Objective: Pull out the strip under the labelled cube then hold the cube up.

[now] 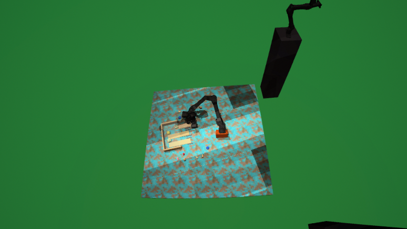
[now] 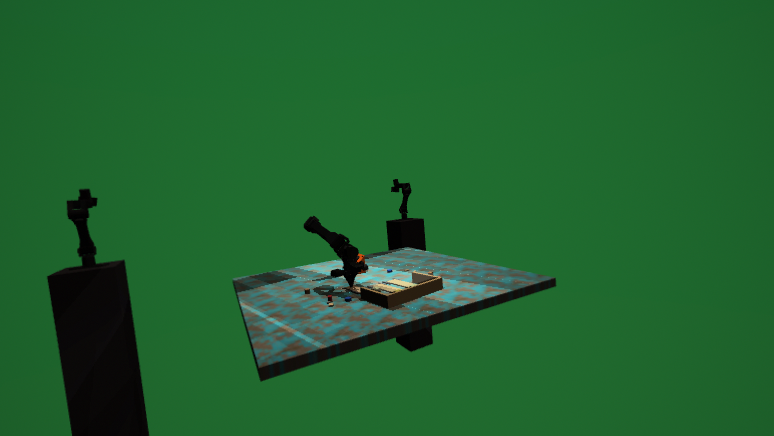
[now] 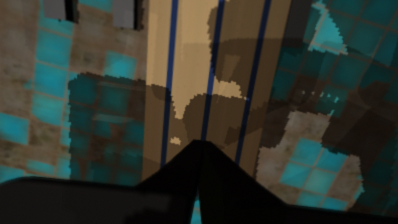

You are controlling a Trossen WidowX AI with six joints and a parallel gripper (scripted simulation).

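Right now my gripper tip is 9 cm short of the striped strip and 1 cm to the right of it.
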